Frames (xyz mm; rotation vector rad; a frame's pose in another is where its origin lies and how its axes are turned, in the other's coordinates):
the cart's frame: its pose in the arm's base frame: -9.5 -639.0 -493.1 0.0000 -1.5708 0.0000
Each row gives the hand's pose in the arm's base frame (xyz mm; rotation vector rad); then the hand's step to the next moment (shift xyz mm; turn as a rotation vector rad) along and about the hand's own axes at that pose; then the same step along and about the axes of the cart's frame.
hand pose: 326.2 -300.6 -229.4 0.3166 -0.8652 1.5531
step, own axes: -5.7 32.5 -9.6 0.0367 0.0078 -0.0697
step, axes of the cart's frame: -21.2 4.0 26.7 -0.0260 0.0746 -0.0050
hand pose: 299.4 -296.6 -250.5 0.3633 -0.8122 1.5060
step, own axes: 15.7 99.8 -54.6 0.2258 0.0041 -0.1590
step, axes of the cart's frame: -54.1 56.0 84.4 0.0391 0.2733 -0.0066
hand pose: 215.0 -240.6 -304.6 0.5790 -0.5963 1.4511
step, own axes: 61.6 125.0 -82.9 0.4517 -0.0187 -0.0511
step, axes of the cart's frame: -17.7 106.4 121.0 0.2724 0.3628 -0.0338
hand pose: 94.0 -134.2 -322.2 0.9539 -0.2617 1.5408
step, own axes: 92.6 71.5 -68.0 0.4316 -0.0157 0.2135
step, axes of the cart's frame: 46.0 94.6 85.1 0.4271 0.1744 -0.1387
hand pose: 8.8 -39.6 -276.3 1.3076 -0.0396 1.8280
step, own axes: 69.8 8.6 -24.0 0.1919 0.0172 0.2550
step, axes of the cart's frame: 47.6 49.1 29.0 0.2722 -0.0139 -0.1669
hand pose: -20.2 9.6 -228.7 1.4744 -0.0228 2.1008
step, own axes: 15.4 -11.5 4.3 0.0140 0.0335 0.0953
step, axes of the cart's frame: 11.6 15.0 -5.3 0.0596 -0.0531 -0.0635
